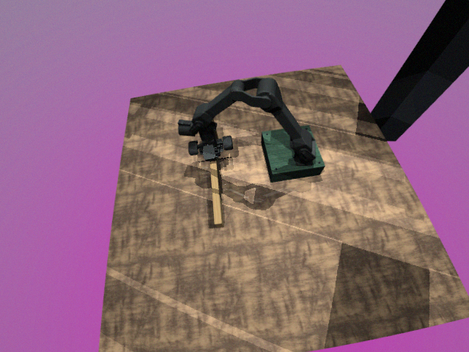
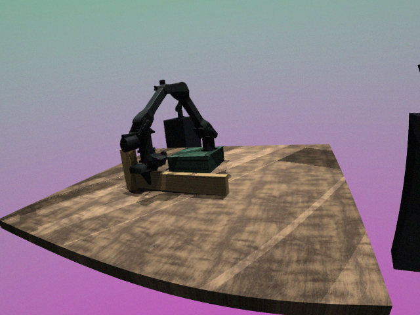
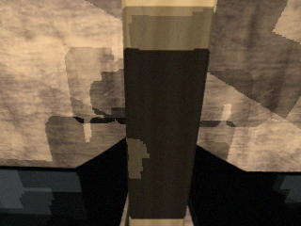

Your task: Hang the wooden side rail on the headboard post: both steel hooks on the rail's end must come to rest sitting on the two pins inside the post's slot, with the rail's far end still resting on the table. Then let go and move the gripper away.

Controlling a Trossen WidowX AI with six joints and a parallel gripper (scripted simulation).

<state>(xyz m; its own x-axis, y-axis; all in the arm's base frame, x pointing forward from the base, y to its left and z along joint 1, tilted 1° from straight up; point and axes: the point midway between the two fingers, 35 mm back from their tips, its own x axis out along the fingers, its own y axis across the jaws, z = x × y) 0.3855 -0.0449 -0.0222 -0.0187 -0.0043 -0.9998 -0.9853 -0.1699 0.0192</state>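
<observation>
My gripper tip is 20 mm short of the headboard post, 100 mm to the left of it and 50 mm below it.
</observation>
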